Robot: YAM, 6 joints.
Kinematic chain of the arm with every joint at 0, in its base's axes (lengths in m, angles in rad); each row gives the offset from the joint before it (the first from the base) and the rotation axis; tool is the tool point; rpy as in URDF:
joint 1: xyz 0 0 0.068 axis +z
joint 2: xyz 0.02 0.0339 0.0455 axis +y
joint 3: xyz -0.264 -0.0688 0 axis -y
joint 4: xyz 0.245 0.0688 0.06 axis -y
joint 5: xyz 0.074 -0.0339 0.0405 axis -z
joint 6: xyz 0.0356 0 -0.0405 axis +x
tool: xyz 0 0 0 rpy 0 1.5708 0
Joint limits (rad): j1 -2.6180..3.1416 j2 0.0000..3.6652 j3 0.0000..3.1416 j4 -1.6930..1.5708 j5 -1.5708..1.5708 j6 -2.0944..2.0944
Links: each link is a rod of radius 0.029 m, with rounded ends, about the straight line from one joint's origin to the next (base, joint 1, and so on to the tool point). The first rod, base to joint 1, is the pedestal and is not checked.
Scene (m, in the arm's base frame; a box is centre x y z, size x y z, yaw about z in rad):
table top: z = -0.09
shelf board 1: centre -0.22 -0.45 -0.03 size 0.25 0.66 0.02 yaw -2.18
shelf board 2: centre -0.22 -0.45 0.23 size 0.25 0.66 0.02 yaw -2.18
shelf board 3: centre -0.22 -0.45 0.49 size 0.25 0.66 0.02 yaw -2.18
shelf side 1: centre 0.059 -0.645 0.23 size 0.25 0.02 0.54 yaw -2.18
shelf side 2: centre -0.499 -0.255 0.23 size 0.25 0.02 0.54 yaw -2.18
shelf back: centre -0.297 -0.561 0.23 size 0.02 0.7 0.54 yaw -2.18
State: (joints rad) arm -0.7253 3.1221 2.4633 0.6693 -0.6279 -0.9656
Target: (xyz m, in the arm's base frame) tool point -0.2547 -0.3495 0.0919
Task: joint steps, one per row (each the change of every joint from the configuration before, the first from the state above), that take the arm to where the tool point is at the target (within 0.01 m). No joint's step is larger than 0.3 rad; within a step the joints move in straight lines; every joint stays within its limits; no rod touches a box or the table.
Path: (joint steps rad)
1: 0.1712 -0.1336 -0.2627 0.0647 -0.0383 0.0281
2: 0.1713 -0.1335 -0.2626 0.0646 -0.0383 0.0281
3: 0.1712 -0.1336 -0.2627 0.0647 -0.0383 0.0282
4: 0.1713 -0.1336 -0.2626 0.0647 -0.0383 0.0281
5: -0.2768 -0.0506 -0.0313 -0.0685 0.0080 -0.0141
6: -0.2768 -0.0506 -0.0313 -0.0684 0.0080 -0.0140
7: -0.2768 -0.0506 -0.0313 -0.0684 0.0079 -0.0141
8: -0.2768 -0.0506 -0.0312 -0.0685 0.0080 -0.0141
9: -0.2768 -0.0506 -0.0313 -0.0684 0.0079 -0.0140
10: -0.2768 -0.0507 -0.0313 -0.0685 0.0080 -0.0141
11: -0.2768 -0.0506 -0.0313 -0.0684 0.0079 -0.0140
12: -0.2768 -0.0506 -0.0313 -0.0684 0.0080 -0.0141

